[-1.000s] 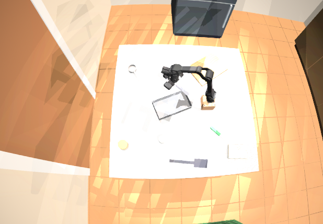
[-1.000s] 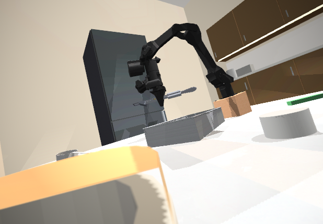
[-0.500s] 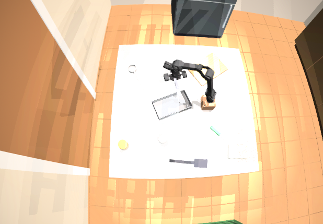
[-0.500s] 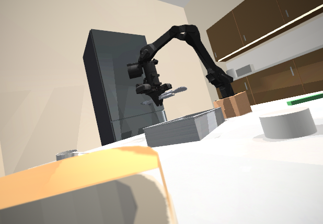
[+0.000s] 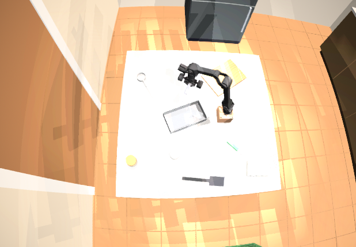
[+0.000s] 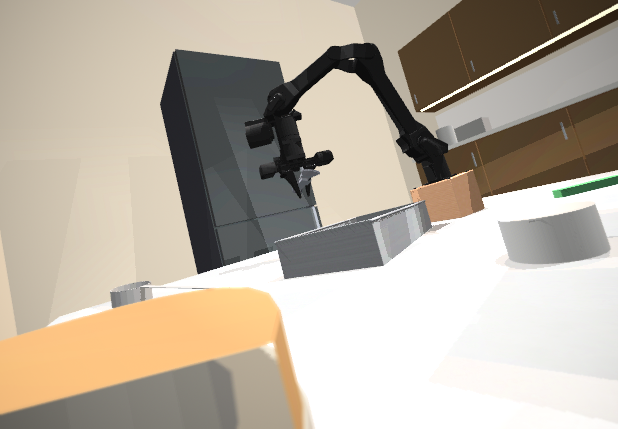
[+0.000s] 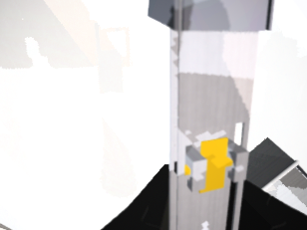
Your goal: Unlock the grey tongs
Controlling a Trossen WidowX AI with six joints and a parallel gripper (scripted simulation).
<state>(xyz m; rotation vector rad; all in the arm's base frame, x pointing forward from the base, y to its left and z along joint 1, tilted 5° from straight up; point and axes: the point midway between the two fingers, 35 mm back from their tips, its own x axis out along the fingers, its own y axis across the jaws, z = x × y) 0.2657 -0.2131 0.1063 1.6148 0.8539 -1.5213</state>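
Right now the yellow lock piece is 1 cm behind my gripper tip, 2 cm to the right of it and 4 cm above it. Also, from my gripper tip: roasting tin 5 cm ahead, 21 cm to the left, 11 cm below; then green-handled tool 32 cm behind, 51 cm to the left, 13 cm below; then wooden board 35 cm behind, 14 cm to the right, 13 cm below.
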